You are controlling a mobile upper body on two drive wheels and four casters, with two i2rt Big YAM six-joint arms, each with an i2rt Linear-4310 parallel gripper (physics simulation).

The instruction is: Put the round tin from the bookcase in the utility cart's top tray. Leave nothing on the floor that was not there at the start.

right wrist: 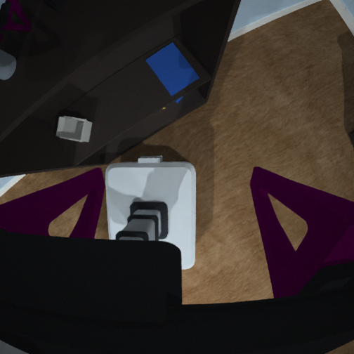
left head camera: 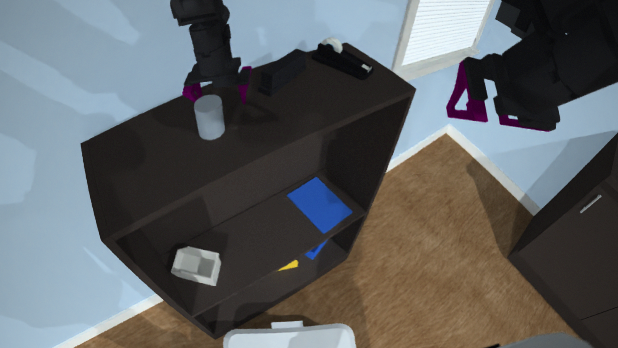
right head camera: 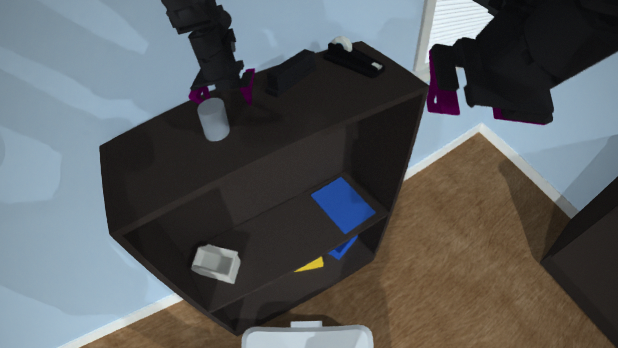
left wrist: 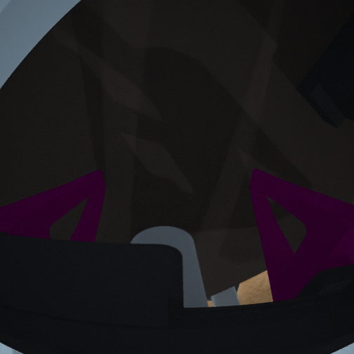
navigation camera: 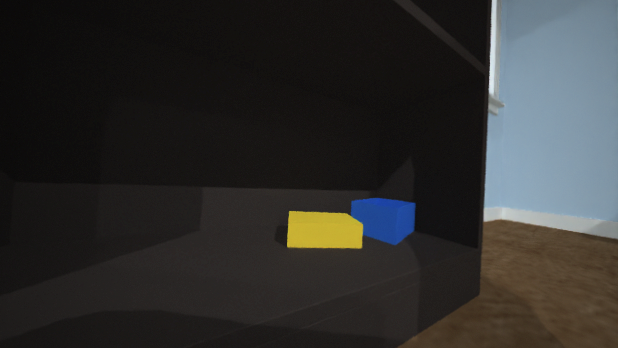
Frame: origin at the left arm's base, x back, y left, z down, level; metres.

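Seen in the pictures: left gripper, fingertip midpoint: (left head camera: 223,105) (right head camera: 230,107); right gripper, fingertip midpoint: (left head camera: 475,116) (right head camera: 463,110).
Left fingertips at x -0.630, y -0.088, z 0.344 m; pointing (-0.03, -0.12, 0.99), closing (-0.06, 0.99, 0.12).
Observation:
Offsets run from my left fingertips to a thing's top centre. "spot": to the spot under its first point.
The round tin, a plain grey cylinder {dx +0.073, dy +0.017, dz -0.064 m} (left head camera: 210,118) (right head camera: 214,120) (left wrist: 192,270) (right wrist: 6,66), stands upright on top of the dark bookcase {spot: dx +0.039, dy -0.164, dz +0.006 m} (left head camera: 300,115) (right head camera: 310,115). My left gripper (left head camera: 219,100) (right head camera: 226,101) (left wrist: 177,177) is open and empty at the tin's wall side; in the head views one finger shows just behind the tin's upper left rim and the other is apart to its right. The gripper's body hides part of the tin in the left wrist view. My right gripper (left head camera: 495,120) (right head camera: 477,114) (right wrist: 177,175) is open and empty, right of the bookcase in the head views. The utility cart cannot be made out.
A black block {dx -0.098, dy -0.135, dz -0.048 m} (left head camera: 282,72) (right head camera: 291,72) and a black tape dispenser {dx -0.177, dy -0.295, dz -0.064 m} (left head camera: 342,61) (right head camera: 354,60) stand on the bookcase top. Shelves hold a white bin {spot: dx +0.131, dy +0.170, dz +0.569 m} (left head camera: 196,266), a blue item {dx -0.121, dy -0.289, dz +0.574 m} (left head camera: 320,204), a yellow box {dx -0.057, dy -0.139, dz +0.921 m} (navigation camera: 324,231) and a blue box {dx -0.151, dy -0.303, dz +0.891 m} (navigation camera: 382,220). A dark cabinet (left head camera: 565,260) stands at the right.

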